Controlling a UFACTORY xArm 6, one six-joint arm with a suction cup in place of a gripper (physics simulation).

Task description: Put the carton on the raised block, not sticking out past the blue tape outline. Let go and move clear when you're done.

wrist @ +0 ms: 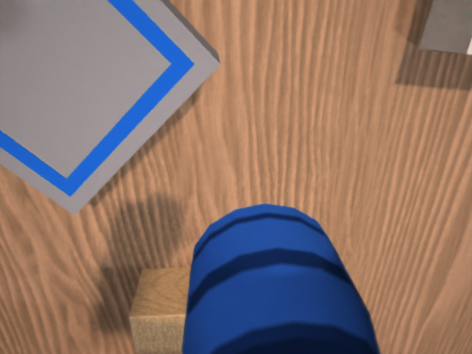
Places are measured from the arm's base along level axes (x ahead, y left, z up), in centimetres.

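Pixels of known places: hand at its tool point: (262,266).
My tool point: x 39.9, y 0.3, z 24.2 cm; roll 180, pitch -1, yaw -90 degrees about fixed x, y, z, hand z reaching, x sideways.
Note:
For each thing: its middle in the pictures, then the offset to it from my tool point. "spot": a spot on its surface instead. Level surfaces: height alone.
- raised block at a spot on its surface: (87,197) spot: dx -9.1, dy +13.4, dz -21.4 cm
- blue tape outline at a spot on its surface: (125,122) spot: dx -1.9, dy +8.8, dz -21.4 cm
- grey box with a white edge, surface spot: (446,26) spot: dx +5.4, dy -23.6, dz -29.7 cm
- wooden table at its surface level: dz -33.4 cm
The raised block (87,197) is a grey slab at the upper left of the wrist view, with a blue tape outline (125,122) on its top. Part of it runs out of view. My suction cup (265,212), blue and ribbed, reaches up from the bottom edge, right of and below the slab's near corner in the picture. No object shows at its tip, so it is open. A grey box with a white edge (446,26) is cut off at the top right. A wood-grained box (159,300) is partly hidden behind the cup. I cannot tell which of the two is the carton.
The slab's right corner points toward the middle of the view. The wood-grained box stands below the slab in the picture, close to the cup's left side. Dark shadows fall on the wooden table (310,125) by the slab and both boxes.

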